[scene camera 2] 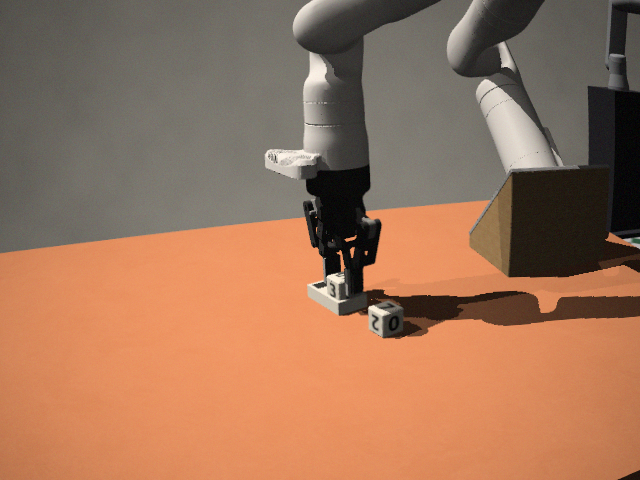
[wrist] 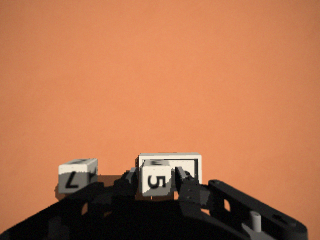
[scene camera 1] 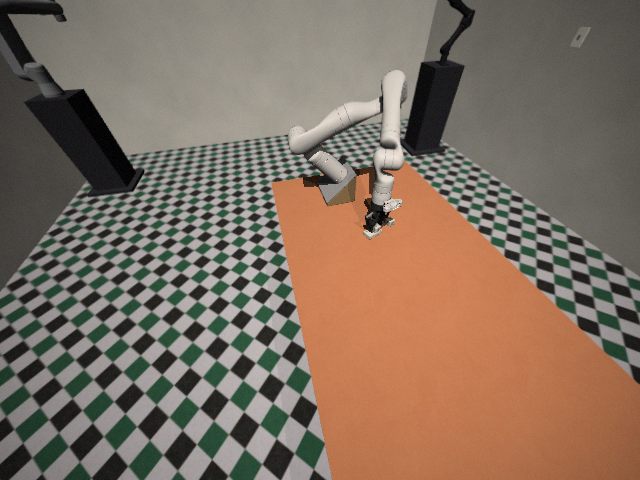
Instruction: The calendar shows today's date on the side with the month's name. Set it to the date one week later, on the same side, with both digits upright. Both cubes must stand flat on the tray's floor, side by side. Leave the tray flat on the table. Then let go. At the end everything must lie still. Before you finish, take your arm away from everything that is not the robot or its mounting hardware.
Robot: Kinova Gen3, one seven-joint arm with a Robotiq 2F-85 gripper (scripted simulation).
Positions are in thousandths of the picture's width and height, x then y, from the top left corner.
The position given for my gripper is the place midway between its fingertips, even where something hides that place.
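Note:
My gripper (scene camera 2: 537, 603), also (wrist: 489, 731). White calendar tray at (wrist: 595, 673).

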